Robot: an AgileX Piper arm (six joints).
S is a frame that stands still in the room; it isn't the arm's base.
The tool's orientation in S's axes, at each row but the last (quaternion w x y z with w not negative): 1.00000, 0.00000, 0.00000, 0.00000; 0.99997, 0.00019, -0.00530, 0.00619; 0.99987, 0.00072, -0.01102, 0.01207; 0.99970, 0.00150, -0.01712, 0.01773; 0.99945, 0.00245, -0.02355, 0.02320
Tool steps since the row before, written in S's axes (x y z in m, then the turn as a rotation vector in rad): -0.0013, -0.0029, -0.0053, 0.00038, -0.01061, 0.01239; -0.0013, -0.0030, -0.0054, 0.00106, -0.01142, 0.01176; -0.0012, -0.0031, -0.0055, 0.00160, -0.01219, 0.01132; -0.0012, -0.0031, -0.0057, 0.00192, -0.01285, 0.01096; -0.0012, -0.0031, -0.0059, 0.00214, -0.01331, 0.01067
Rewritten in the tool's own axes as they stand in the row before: -0.0013, -0.0029, -0.0053, 0.00038, -0.01061, 0.01239; -0.0014, -0.0030, -0.0054, 0.00104, -0.01143, 0.01175; -0.0014, -0.0031, -0.0055, 0.00155, -0.01221, 0.01130; -0.0015, -0.0031, -0.0056, 0.00184, -0.01288, 0.01093; -0.0016, -0.0031, -0.0058, 0.00202, -0.01335, 0.01064
